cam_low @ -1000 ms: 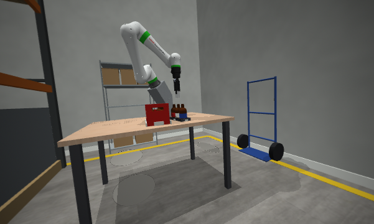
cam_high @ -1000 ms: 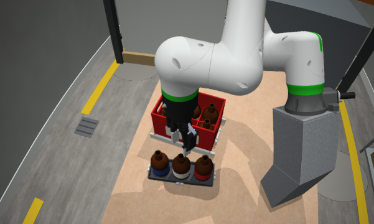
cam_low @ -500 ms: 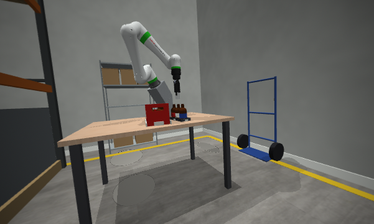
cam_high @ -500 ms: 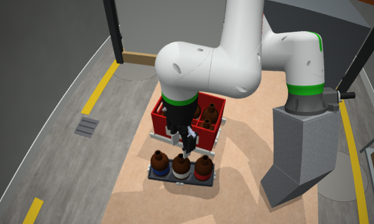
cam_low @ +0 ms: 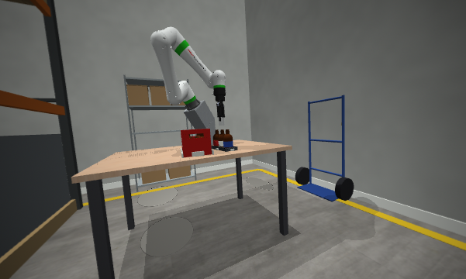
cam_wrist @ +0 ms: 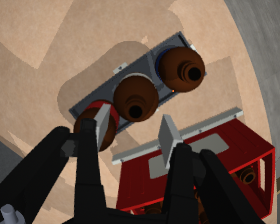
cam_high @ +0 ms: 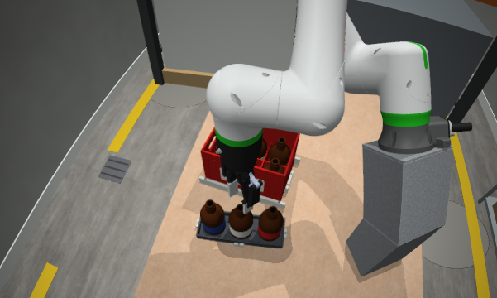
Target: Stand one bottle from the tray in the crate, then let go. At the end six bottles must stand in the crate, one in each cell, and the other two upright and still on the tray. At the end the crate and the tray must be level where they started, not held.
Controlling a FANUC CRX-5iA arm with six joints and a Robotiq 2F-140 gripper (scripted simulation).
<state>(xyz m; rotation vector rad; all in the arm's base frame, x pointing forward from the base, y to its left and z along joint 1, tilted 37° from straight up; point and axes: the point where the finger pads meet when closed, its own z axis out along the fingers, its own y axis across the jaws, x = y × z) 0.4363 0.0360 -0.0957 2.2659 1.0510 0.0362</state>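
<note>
My hand is 14 cm above the white-banded bottle. Also, from my hand: red-labelled bottle (14 cm below, 9 cm behind); then tray (21 cm below); then crate (23 cm to the right, 14 cm below).
</note>
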